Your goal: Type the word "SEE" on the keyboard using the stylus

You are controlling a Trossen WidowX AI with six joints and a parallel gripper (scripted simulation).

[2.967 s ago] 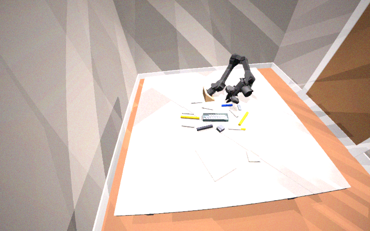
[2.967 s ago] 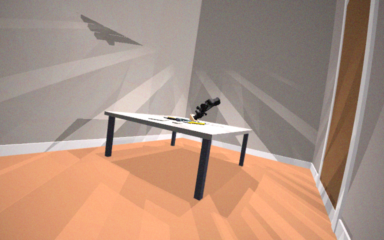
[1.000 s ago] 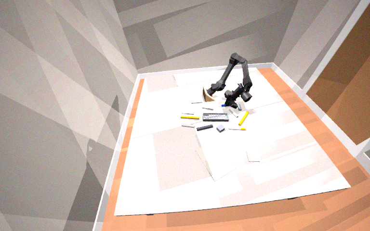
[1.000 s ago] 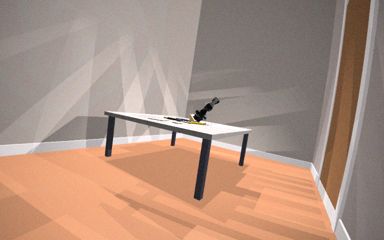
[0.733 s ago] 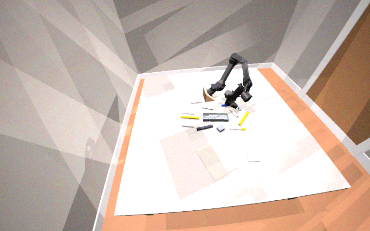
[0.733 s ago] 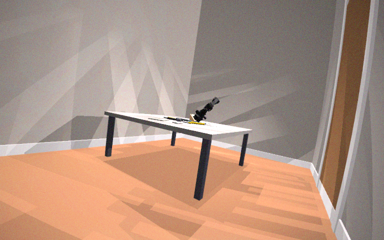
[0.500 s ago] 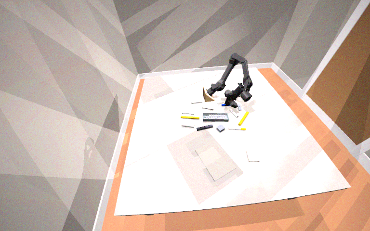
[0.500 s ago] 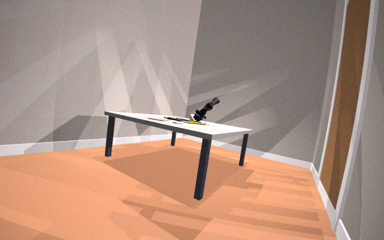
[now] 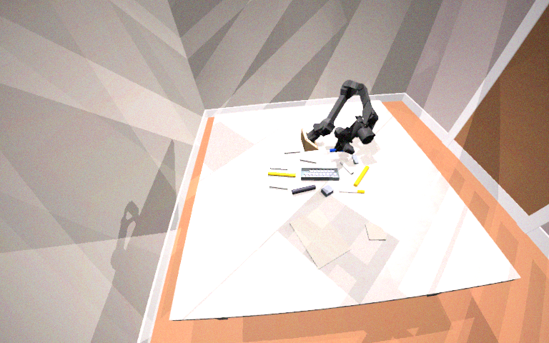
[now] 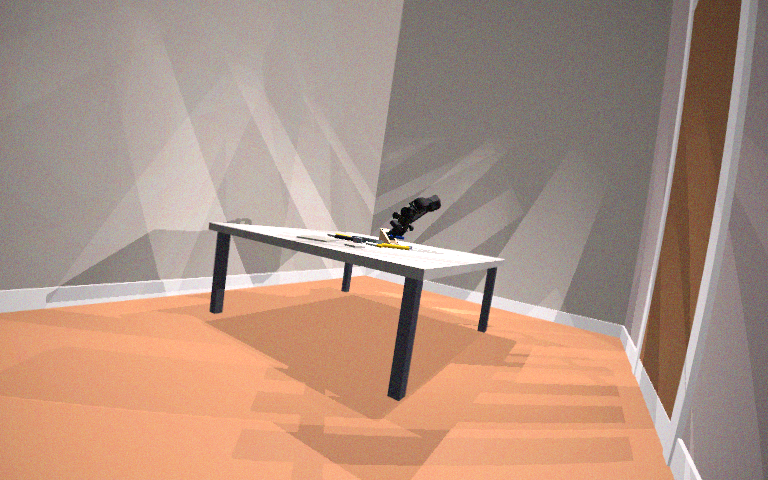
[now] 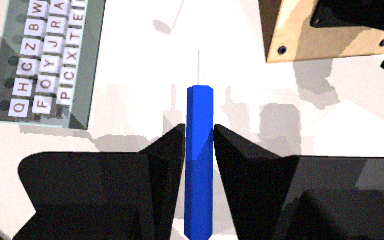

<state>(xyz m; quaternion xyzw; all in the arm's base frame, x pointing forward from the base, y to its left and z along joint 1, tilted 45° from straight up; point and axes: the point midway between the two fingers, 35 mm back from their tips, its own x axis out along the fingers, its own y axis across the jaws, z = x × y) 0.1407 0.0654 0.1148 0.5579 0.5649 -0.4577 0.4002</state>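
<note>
Right now my gripper tip is 10 mm to the left of the stylus. Round my gripper tip: grey block (230 mm ahead, 100 mm to the right, 40 mm below); dark marker (210 mm ahead, 210 mm to the right, 40 mm below); paper sheet (450 mm ahead, 190 mm to the right, 50 mm below).
</note>
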